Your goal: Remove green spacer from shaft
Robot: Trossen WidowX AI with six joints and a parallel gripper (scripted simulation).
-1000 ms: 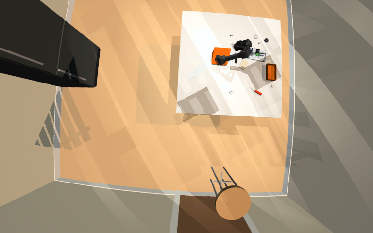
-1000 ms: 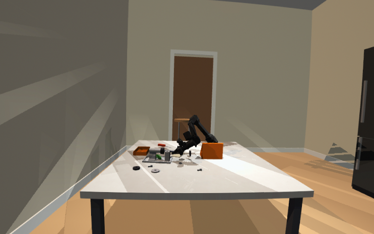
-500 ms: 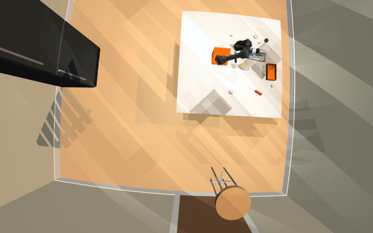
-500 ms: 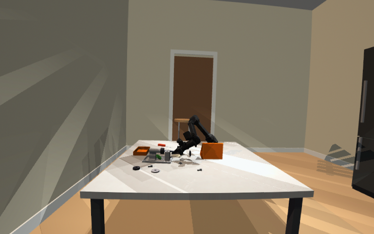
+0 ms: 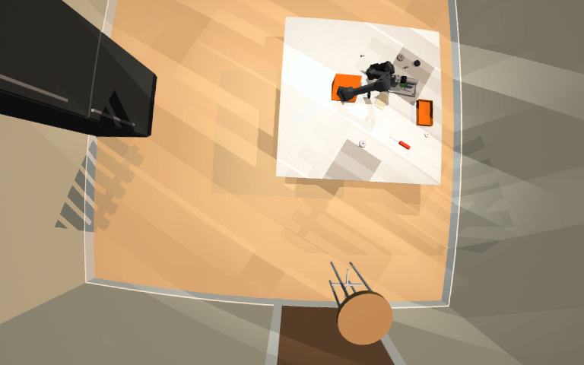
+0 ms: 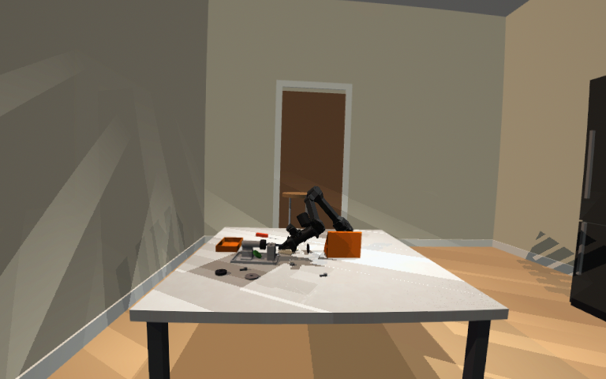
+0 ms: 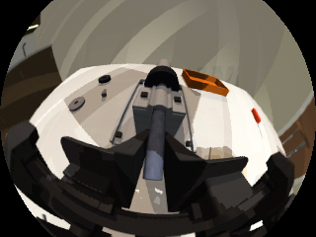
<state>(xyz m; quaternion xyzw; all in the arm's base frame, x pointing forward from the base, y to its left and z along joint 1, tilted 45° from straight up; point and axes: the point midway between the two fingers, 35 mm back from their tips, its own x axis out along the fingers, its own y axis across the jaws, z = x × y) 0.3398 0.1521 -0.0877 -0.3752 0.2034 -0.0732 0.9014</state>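
Now: gripper tip 20 mm below the grey shaft and 20 mm short of it. The rest, counted from my gripper tip: green spacer 110 mm ahead, 40 mm below; yellow note 160 mm to the right, 60 mm below, 40 mm behind; dark ring 70 mm ahead, 20 mm above.
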